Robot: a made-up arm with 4 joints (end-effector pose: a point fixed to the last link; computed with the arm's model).
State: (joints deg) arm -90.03 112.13 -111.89 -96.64
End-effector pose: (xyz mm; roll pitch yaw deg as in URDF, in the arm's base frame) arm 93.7 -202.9 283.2 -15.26 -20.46 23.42
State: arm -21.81 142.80 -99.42 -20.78
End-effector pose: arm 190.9 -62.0 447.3 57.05 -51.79 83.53
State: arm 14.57 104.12 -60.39 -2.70
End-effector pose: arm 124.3 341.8 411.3 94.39 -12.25 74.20
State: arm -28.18 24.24 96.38 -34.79
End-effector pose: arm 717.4 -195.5 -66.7 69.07 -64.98 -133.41
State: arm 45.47 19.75 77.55 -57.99
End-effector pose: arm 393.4 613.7 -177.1 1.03 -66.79 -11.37
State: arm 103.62 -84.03 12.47 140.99
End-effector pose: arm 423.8 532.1 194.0 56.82 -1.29 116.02
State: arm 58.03 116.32 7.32 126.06
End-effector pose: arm -112.9 543.0 434.2 -117.81 3.24 51.46
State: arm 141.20 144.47 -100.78 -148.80
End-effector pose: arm -241.9 51.0 371.0 -73.48 -53.08 -110.66
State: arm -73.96 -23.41 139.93 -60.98
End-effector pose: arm 130.2 -672.1 78.7 148.52 -36.21 87.56
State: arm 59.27 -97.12 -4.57 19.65
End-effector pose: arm 684.1 17.3 192.9 -77.45 -0.57 54.74
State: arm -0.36 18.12 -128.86 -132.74
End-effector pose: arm 283.7 -49.2 113.7 19.72 47.74 158.53
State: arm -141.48 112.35 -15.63 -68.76
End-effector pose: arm 59.6 -564.4 480.1 42.84 -5.88 -126.97
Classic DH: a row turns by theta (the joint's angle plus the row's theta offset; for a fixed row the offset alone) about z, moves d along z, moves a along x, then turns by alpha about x. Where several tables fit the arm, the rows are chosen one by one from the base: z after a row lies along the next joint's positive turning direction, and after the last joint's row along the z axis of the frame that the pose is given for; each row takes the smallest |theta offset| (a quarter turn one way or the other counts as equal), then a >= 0, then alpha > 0; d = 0 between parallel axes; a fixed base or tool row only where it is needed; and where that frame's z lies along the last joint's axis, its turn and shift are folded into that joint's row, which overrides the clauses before.
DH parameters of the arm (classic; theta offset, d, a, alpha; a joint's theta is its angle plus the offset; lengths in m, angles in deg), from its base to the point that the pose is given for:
joint 1: -90 0.2253 0.0468 -90
joint 2: 90 0.4459 0.3197 90
joint 3: 0 -0.0253 0.2189 -90
joint 4: 90 -0.0649 0.0715 -90
tool (fixed): -90 -0.0165 0 0

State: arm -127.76 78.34 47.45 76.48
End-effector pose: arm 21.8 -668.1 186.9 158.54 -8.56 -174.61
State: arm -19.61 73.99 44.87 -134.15
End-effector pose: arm 706.6 248.0 39.0 -55.64 -11.22 -63.35
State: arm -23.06 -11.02 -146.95 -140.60
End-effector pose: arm 294.7 -234.7 160.9 52.48 32.37 164.03
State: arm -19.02 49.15 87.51 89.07
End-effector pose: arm 648.7 69.4 2.1 176.92 -40.80 -105.73
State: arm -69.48 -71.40 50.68 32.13
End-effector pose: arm -258.8 -690.0 -21.7 -45.83 -14.29 -20.31
